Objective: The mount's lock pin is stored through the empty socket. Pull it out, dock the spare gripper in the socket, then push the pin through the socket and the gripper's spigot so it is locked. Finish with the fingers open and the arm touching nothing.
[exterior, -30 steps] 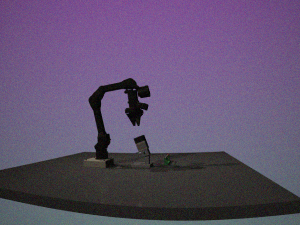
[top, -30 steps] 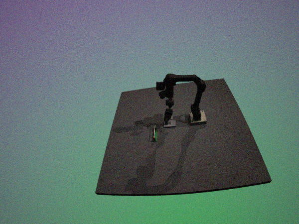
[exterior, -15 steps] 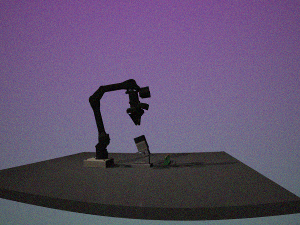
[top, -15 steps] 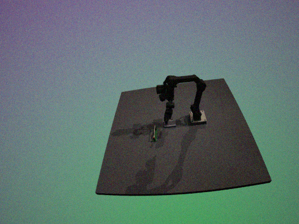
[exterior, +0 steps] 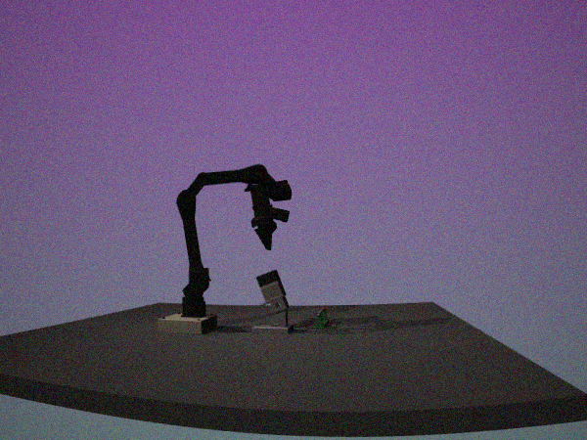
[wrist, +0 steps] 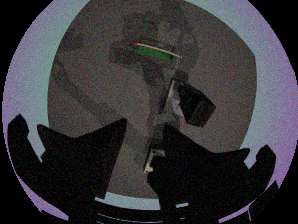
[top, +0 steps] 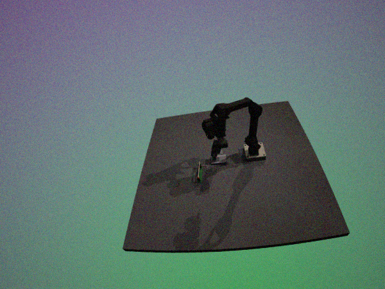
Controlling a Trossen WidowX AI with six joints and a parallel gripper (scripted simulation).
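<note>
The green cradle is 170 mm ahead of my gripper tip and 220 mm below it. The rest, counted from my gripper tip: mount 40 mm ahead, 110 mm to the right, 190 mm below; then spare gripper 30 mm ahead, 110 mm to the right, 120 mm below.
</note>
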